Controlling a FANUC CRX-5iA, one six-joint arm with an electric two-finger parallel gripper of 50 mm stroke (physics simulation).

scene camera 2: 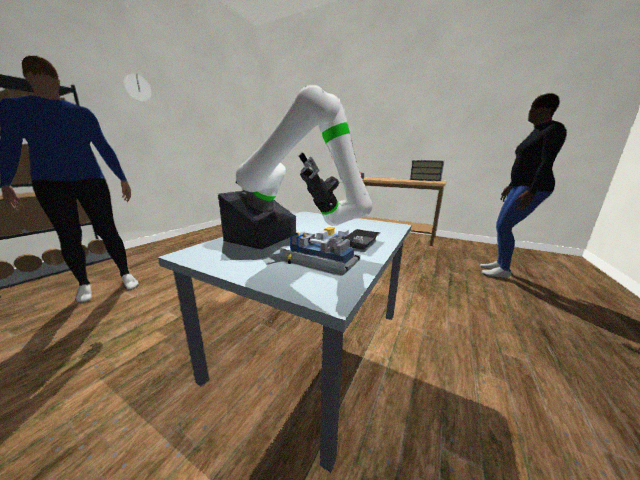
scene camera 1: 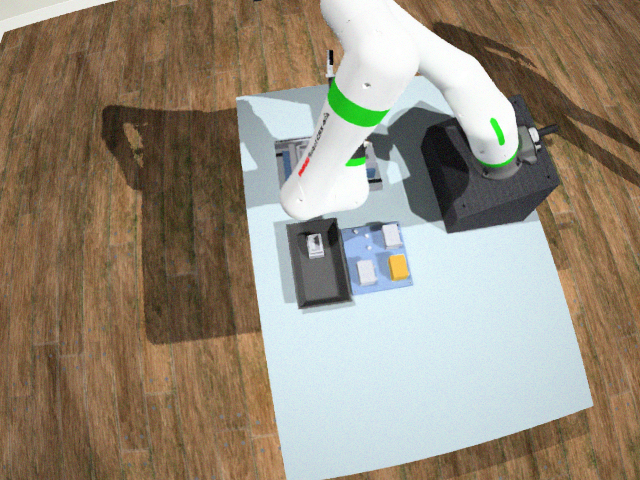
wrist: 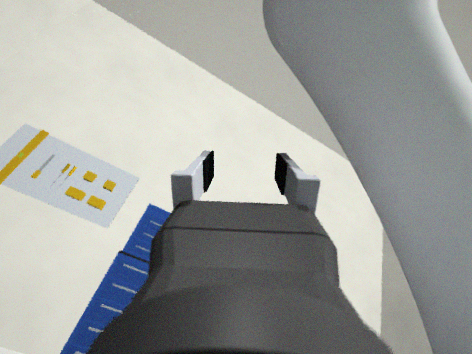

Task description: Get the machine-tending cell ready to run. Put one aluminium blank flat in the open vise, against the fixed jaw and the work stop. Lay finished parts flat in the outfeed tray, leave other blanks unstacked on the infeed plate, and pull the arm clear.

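Observation:
My gripper is open and empty, pointing upward, high above the table and vise. The vise is blue on a grey base; the arm covers most of it in scene camera 1. Pale pieces show around its jaws in scene camera 2, too small to tell whether a blank is seated. A silvery finished part lies in the dark outfeed tray. On the blue infeed plate, two pale blanks and an orange block sit apart, unstacked.
The black robot pedestal stands on the table. The white arm bends over the vise. Small pale pegs stand on the infeed plate. Two people stand beyond the table.

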